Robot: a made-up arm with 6 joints. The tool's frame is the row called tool. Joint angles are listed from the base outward.
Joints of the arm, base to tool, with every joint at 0 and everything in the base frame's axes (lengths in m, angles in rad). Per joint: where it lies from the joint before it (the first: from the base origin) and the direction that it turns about. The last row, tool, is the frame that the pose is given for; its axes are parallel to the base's.
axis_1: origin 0 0 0.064 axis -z
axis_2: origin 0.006 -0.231 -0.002 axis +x
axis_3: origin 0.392 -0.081 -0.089 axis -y
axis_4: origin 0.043 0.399 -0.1 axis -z
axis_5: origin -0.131 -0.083 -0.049 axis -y
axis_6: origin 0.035 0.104 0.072 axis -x
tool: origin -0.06 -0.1 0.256
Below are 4 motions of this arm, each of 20 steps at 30 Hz.
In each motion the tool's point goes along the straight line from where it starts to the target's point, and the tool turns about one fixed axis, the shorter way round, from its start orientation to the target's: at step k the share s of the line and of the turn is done. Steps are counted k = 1, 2, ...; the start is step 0. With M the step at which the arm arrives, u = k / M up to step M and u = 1 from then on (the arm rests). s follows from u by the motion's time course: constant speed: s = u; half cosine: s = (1 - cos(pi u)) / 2; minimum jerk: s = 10 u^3 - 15 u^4 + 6 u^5.
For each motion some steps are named. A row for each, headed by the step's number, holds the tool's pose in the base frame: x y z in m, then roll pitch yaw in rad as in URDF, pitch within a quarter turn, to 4 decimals.
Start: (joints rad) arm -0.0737 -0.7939 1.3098 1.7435 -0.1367 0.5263
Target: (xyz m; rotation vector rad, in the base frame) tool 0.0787 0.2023 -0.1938 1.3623 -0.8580 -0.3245
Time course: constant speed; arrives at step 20
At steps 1, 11, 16, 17, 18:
1: 0.2248 0.1382 -0.1776 0.7699 -0.5669 -1.3659
11: 0.1479 0.1719 -0.1861 1.2012 -0.3978 -1.0760
16: 0.1095 0.1888 -0.1904 1.4233 -0.3591 -0.9144
17: 0.1018 0.1922 -0.1912 1.4680 -0.3554 -0.8815
18: 0.0941 0.1956 -0.1921 1.5128 -0.3531 -0.8484

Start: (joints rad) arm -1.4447 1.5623 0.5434 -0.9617 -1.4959 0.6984
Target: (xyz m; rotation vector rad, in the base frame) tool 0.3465 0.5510 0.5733 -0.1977 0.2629 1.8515
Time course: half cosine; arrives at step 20
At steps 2, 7, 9, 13, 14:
2: 0.1551 0.4933 0.6033 -0.0864 -0.0477 2.4153
7: 0.2038 0.5080 0.5956 -0.0275 0.0242 2.2740
9: 0.2330 0.5168 0.5911 0.0027 0.0710 2.1914
13: 0.2929 0.5348 0.5817 0.0525 0.1738 2.0247
14: 0.3061 0.5388 0.5796 0.0612 0.1973 1.9885

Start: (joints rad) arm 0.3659 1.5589 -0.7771 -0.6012 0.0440 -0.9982
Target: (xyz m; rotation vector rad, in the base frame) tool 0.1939 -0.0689 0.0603 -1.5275 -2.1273 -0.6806
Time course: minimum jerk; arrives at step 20
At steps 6, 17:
6: 0.3309 -0.2063 0.0786 2.6497 -0.5650 0.6233
17: 0.1983 -0.0733 0.0609 2.9599 -0.6389 1.9112

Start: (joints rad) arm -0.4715 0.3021 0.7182 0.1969 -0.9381 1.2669
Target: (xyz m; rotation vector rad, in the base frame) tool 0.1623 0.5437 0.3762 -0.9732 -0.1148 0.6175
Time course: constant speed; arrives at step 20
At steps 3, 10, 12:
3: 0.2895 0.4832 0.2569 -0.8428 0.2402 0.4491
10: 0.2371 0.5081 0.3060 -0.8868 0.2131 0.5019
12: 0.2222 0.5152 0.3200 -0.8995 0.2058 0.5171

